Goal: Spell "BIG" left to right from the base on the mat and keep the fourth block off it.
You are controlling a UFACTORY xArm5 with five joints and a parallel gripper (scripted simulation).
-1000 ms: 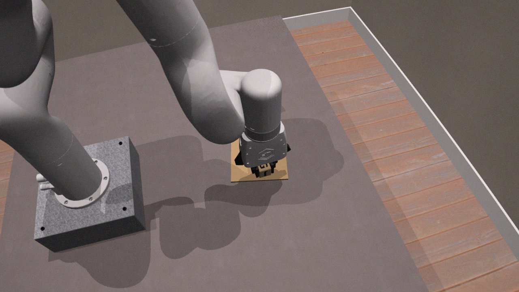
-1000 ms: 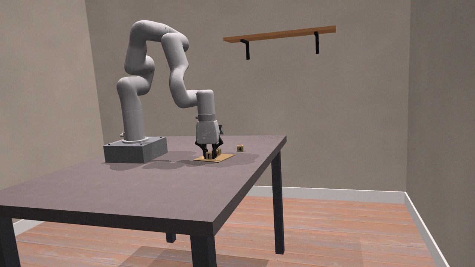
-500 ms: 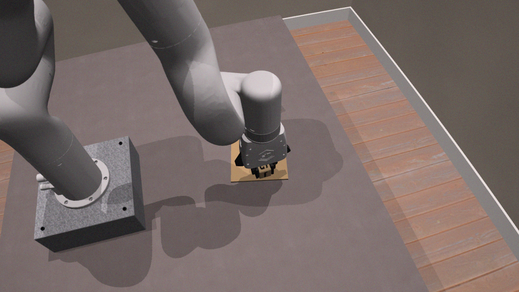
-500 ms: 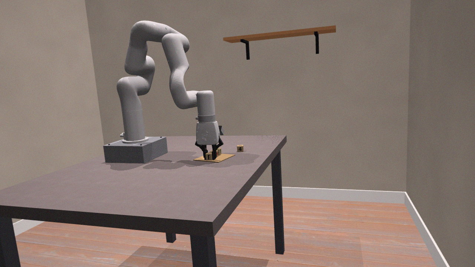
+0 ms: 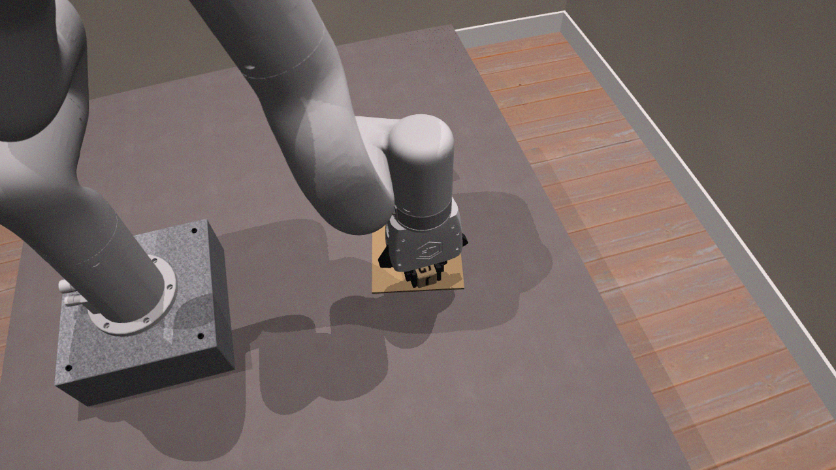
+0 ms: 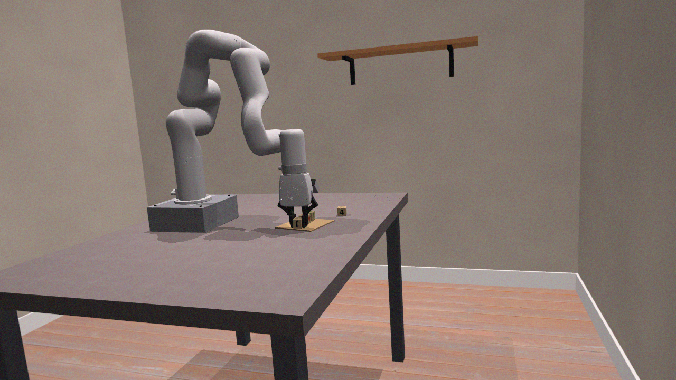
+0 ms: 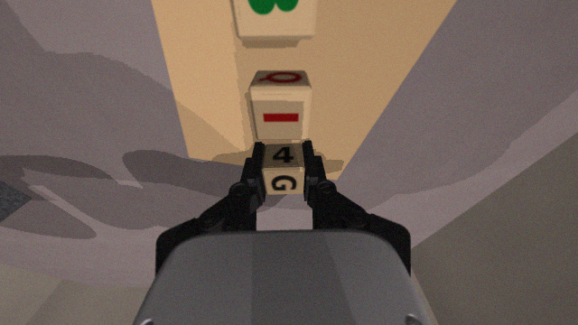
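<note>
Right now the G block is 10 mm below my hand. Also, from my hand: tan mat (10 mm behind, 50 mm to the left, 20 mm below); then B block (10 mm behind, 100 mm to the left, 10 mm below).
</note>
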